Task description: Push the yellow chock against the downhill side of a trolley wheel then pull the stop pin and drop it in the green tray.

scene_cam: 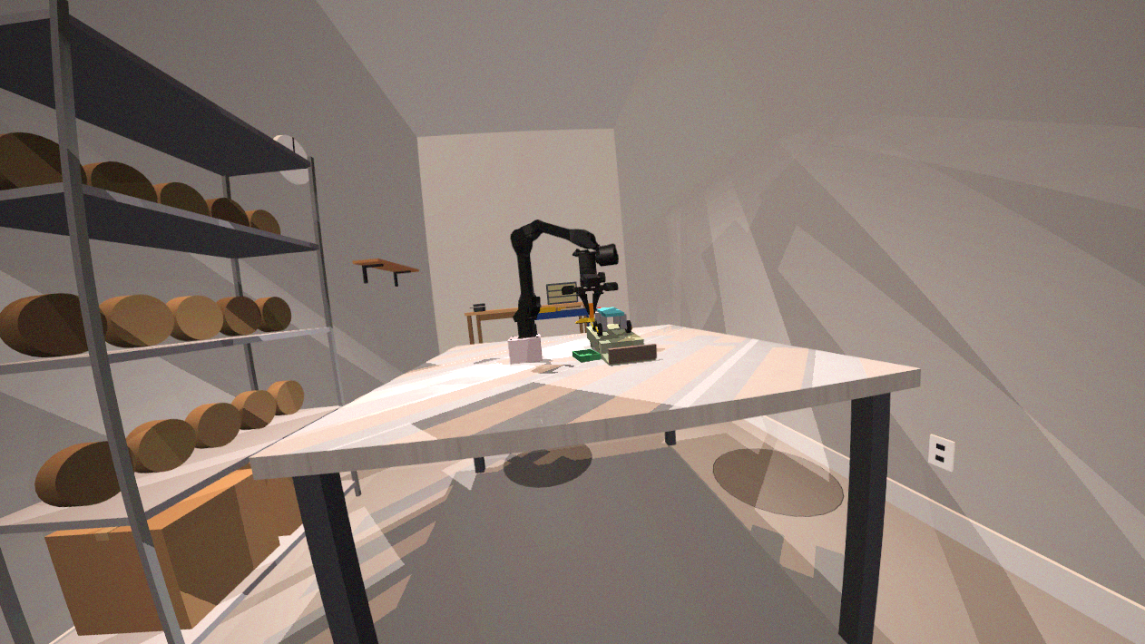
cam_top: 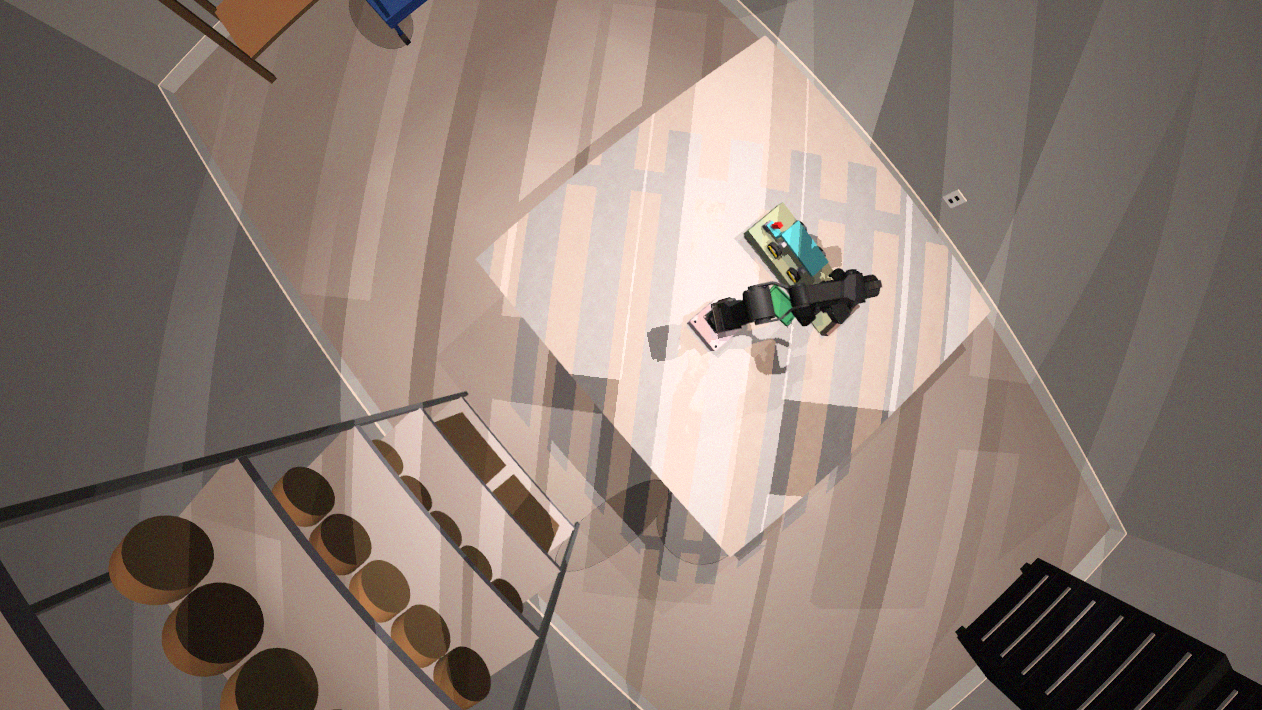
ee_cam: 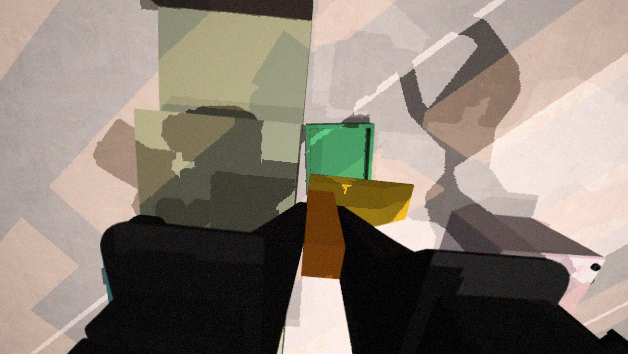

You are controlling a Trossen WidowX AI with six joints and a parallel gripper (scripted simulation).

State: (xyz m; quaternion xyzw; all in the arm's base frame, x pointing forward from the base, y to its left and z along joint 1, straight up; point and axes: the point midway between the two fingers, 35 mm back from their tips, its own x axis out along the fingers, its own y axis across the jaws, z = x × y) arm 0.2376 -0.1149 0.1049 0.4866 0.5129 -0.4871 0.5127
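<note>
Right now my gripper tip is 240 mm to the right of the stop pin, 60 mm short of it and 30 mm above it. From my gripper tip the other things lie so: yellow chock: 20 mm behind, 10 mm below; then green tray: 160 mm below, 30 mm behind, 20 mm to the left; then trolley: 130 mm to the left, 90 mm ahead, 40 mm below.
</note>
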